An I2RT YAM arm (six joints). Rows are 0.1 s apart.
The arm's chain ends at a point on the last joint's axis. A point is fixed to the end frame.
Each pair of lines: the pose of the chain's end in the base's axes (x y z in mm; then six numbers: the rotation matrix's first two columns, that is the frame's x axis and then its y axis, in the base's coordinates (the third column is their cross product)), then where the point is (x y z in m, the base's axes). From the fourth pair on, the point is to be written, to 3 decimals.
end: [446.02 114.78 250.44 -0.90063 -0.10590 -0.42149 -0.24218 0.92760 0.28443]
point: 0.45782 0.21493 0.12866
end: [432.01 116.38 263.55 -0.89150 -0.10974 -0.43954 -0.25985 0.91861 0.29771]
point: 0.44459 0.21901 0.14393
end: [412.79 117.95 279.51 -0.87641 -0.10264 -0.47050 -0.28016 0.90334 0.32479]
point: 0.42768 0.22529 0.16438
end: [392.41 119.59 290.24 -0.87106 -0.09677 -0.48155 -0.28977 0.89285 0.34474]
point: 0.408 0.230 0.178
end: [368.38 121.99 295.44 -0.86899 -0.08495 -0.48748 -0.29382 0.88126 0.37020]
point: 0.384 0.236 0.187
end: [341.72 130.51 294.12 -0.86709 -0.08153 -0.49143 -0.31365 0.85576 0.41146]
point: 0.354 0.250 0.191
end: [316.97 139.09 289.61 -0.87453 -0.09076 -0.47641 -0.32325 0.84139 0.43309]
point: 0.325 0.260 0.188
